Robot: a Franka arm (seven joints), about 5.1 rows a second.
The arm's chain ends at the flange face. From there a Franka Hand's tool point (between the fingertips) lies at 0.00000 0.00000 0.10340 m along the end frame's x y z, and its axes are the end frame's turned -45 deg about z.
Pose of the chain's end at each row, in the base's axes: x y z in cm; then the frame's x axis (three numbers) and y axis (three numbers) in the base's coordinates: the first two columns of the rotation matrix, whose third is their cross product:
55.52 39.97 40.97 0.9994 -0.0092 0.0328 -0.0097 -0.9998 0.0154
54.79 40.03 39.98 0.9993 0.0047 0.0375 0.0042 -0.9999 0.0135
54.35 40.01 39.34 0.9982 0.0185 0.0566 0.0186 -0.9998 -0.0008
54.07 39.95 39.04 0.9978 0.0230 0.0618 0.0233 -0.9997 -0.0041
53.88 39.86 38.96 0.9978 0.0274 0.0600 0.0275 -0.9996 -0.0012
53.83 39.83 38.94 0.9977 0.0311 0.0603 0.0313 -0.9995 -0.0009
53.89 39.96 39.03 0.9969 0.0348 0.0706 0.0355 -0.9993 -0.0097
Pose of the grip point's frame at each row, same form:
55.86 39.81 30.64 0.7135 0.7005 0.0123 0.6998 -0.7135 0.0341
55.18 39.89 29.65 0.7036 0.7104 0.0170 0.7096 -0.7037 0.0361
54.93 40.03 29.02 0.6927 0.7200 0.0406 0.7190 -0.6939 0.0395
54.71 40.01 28.72 0.6891 0.7232 0.0466 0.7220 -0.6906 0.0408
54.50 39.89 28.64 0.6861 0.7262 0.0433 0.7250 -0.6874 0.0416
54.45 39.86 28.62 0.6833 0.7287 0.0433 0.7276 -0.6848 0.0420
54.62 40.09 28.72 0.6798 0.7312 0.0568 0.7300 -0.6820 0.0431

